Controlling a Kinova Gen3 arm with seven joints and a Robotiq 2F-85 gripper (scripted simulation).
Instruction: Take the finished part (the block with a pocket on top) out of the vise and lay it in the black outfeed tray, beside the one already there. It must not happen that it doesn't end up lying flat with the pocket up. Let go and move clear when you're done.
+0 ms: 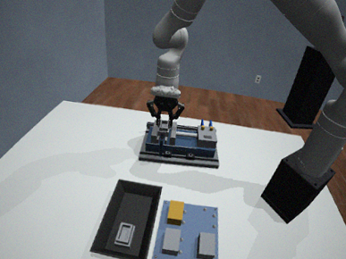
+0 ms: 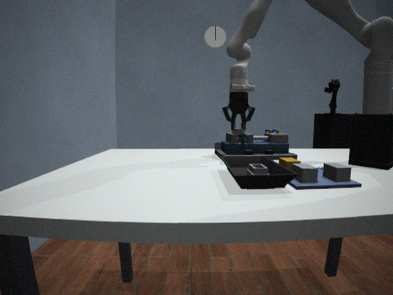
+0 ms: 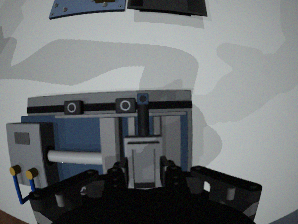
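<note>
Now: hand 80 mm above the blue vise, 70 mm past it and 10 mm to the right of it. From my hand the other things lie so: blue plate 370 mm to the left, 120 mm below, 60 mm behind; yellow block 320 mm to the left, 100 mm below, 30 mm behind.
</note>
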